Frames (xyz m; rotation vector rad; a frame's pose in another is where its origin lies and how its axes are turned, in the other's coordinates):
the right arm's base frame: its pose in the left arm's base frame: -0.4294 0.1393 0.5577 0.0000 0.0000 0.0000
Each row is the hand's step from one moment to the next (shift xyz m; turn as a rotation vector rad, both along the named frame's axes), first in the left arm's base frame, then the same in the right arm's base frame.
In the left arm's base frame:
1: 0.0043 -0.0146 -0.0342 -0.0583 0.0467 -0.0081
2: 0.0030 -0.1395 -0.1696 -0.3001 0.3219 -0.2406
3: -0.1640 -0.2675 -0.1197 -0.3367 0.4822 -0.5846
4: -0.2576 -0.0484 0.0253 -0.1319 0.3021 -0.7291
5: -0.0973 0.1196 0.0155 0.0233 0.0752 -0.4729
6: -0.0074 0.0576 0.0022 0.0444 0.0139 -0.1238
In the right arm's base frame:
1: 0.0043 -0.0146 -0.0342 -0.0583 0.0467 -0.0081
2: 0.0030 -0.1395 -0.1696 -0.3001 0.3219 -0.2406
3: -0.1640 -0.2675 -0.1197 -0.3367 0.4822 -0.5846
4: -0.2576 -0.0484 0.0253 -0.1319 0.3021 -0.7291
5: -0.0973 0.1196 0.0155 0.0233 0.0752 -0.4729
6: -0.0074 0.0576 0.0022 0.0444 0.0139 -0.1238

